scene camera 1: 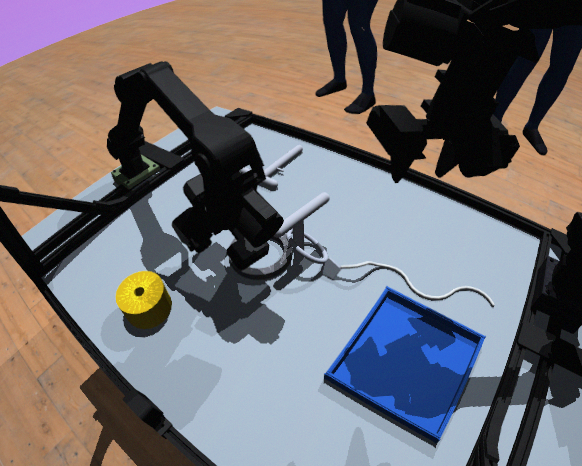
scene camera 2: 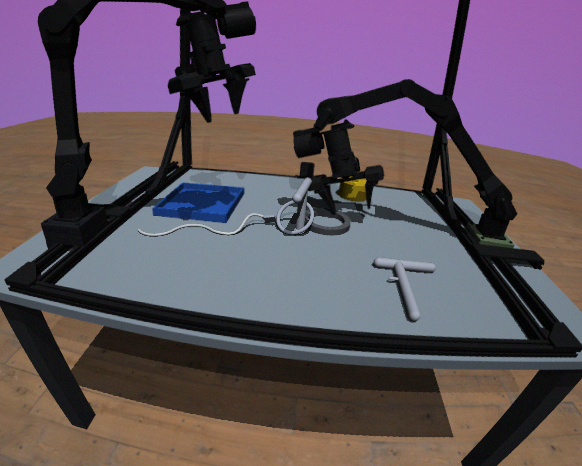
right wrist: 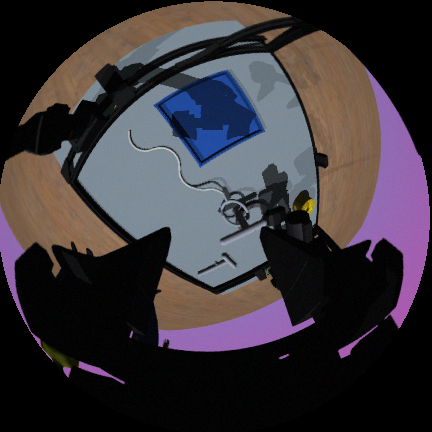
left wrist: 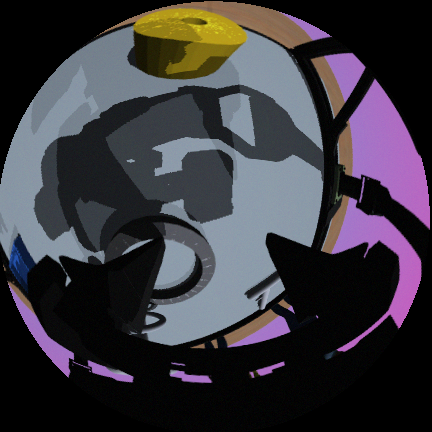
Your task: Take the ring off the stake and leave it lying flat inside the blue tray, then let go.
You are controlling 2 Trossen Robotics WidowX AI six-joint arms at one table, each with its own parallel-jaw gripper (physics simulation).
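Where they show: left gripper, fingertip midpoint: (scene camera 1: 225, 238) (scene camera 2: 351, 211) (left wrist: 215, 240); right gripper, fingertip midpoint: (scene camera 1: 416, 177) (scene camera 2: 223, 118) (right wrist: 216, 232); left arm's base, link origin: (scene camera 1: 134, 168) (scene camera 2: 490, 233) (left wrist: 340, 183); right arm's base, link origin: (scene camera 1: 569, 283) (scene camera 2: 73, 214) (right wrist: 77, 125).
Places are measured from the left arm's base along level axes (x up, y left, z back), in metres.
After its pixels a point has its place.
Note:
A thick grey ring (scene camera 1: 270, 273) @[x -0.019, y -0.006, z -0.490 m] (scene camera 2: 337, 229) @[x -0.019, y 0.072, z -0.409 m] (left wrist: 208, 260) @[x -0.017, y 0.025, z -0.384 m] lies flat on the table. Beside it stands a dark stake (scene camera 1: 298, 232) @[x 0.042, y 0.058, z -0.503 m] (scene camera 2: 302, 216) @[x 0.003, y 0.074, z -0.492 m] with a pale crossbar. A thin pale ring (scene camera 1: 325, 256) @[x -0.016, y 0.084, z -0.543 m] (scene camera 2: 278, 218) @[x -0.011, y 0.074, z -0.548 m] (right wrist: 223, 215) @[x -0.021, y 0.104, z -0.505 m] is upright at the stake; I cannot tell whether it goes around the stake. The blue tray (scene camera 1: 381, 410) @[x -0.023, y -0.091, z -0.783 m] (scene camera 2: 190, 215) @[x -0.021, y 0.100, z -0.760 m] (right wrist: 232, 148) @[x -0.011, y 0.005, z -0.677 m] has no ring in it. My left gripper (scene camera 1: 219, 257) (scene camera 2: 351, 210) @[x -0.002, y -0.009, z -0.377 m] (left wrist: 215, 240) @[x -0.002, y -0.009, z -0.377 m] is open and empty, above the thick ring's side facing the yellow cylinder. My right gripper (scene camera 1: 418, 178) @[x 0.216, y 0.103, z -0.672 m] (scene camera 2: 223, 117) @[x 0.216, y 0.103, z -0.672 m] (right wrist: 216, 232) @[x 0.216, y 0.103, z -0.672 m] is open and empty, high up.
A wavy white cord (scene camera 1: 430, 298) @[x -0.028, y 0.131, z -0.744 m] (scene camera 2: 190, 227) @[x -0.029, y 0.137, z -0.746 m] runs from the thin ring past the tray. A yellow cylinder (scene camera 1: 145, 300) @[x 0.017, y -0.204, z -0.391 m] (scene camera 2: 353, 191) @[x -0.001, y -0.157, z -0.370 m] (left wrist: 182, 45) stands beyond the left gripper in scene camera 2. A pale T-shaped piece (scene camera 2: 407, 292) @[x -0.013, y 0.287, z -0.277 m] lies apart. Black rails edge the table.

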